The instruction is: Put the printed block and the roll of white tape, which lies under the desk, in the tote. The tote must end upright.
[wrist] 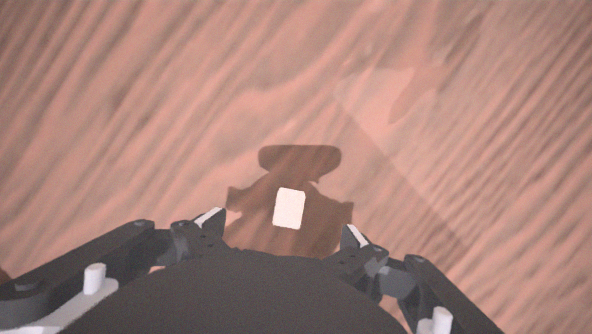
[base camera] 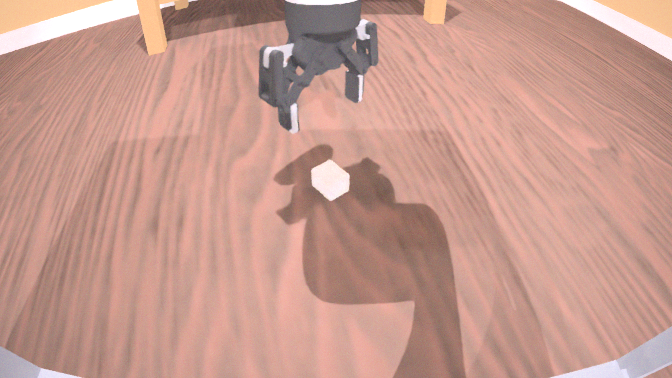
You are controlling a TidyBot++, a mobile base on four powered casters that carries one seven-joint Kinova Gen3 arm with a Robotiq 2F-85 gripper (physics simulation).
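Places are measured from the arm's base along level axes (x ahead, y left, z up), in millimetres.
Where they show: gripper, between the fingertips: (wrist: 283,229) (base camera: 323,113).
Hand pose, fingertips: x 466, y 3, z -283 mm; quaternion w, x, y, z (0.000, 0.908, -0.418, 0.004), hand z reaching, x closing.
Observation:
After its pixels a point has its place.
The printed block (base camera: 330,180) {z -368, x 445, y -4 mm} (wrist: 289,208) {z -368, x 463, y -3 mm} is small and cream-white and lies on the wooden floor, inside the arm's shadow. No print can be made out on it. My gripper (base camera: 324,109) {z -283, x 466, y 3 mm} (wrist: 283,229) {z -283, x 466, y 3 mm} is open and empty. It points down and hangs above the floor. In the wrist view the block shows between the two fingertips and a little ahead of them, with its long sides running roughly across the line between the fingers. The roll of white tape and the tote do not show in either view.
Two wooden legs (base camera: 152,27) {z -314, x 1011, y 481 mm} (base camera: 434,10) {z -349, x 1186, y -331 mm} stand at the back left and back right in the base camera view, with shaded floor between them. White skirting boards (base camera: 65,31) {z -383, x 1469, y 1188 mm} (base camera: 607,22) {z -385, x 1726, y -1535 mm} run along the walls behind. Pale edges of the base show at the bottom corners.

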